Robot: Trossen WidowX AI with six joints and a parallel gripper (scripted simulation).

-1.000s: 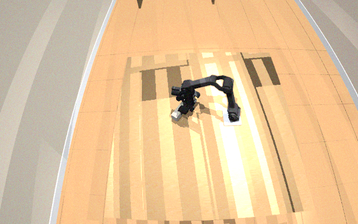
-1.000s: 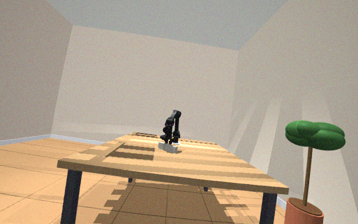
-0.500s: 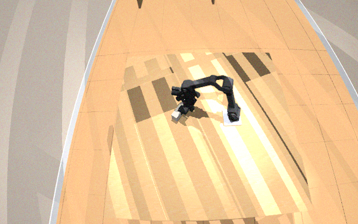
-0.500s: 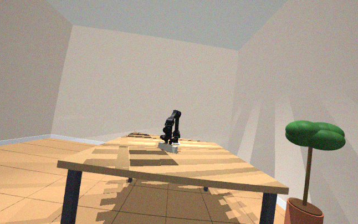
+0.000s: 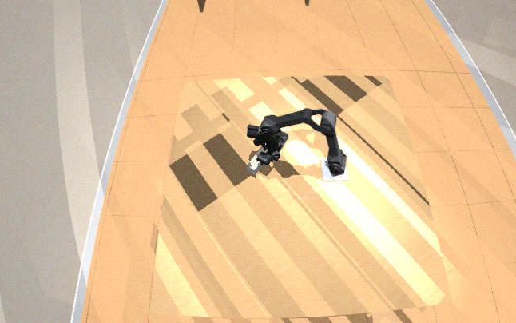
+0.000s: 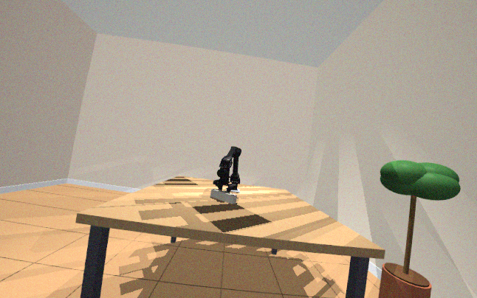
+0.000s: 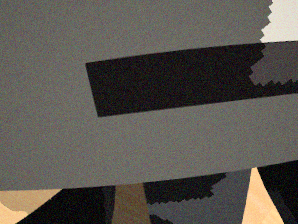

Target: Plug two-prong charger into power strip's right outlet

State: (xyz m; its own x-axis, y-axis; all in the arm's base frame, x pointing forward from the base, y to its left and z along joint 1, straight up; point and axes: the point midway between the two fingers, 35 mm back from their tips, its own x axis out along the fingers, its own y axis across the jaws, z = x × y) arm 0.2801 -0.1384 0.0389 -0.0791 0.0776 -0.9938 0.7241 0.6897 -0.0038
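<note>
Right now my gripper tip is 1 cm short of the black two-prong charger, 1 cm to the left of it and 1 cm below it.
</note>
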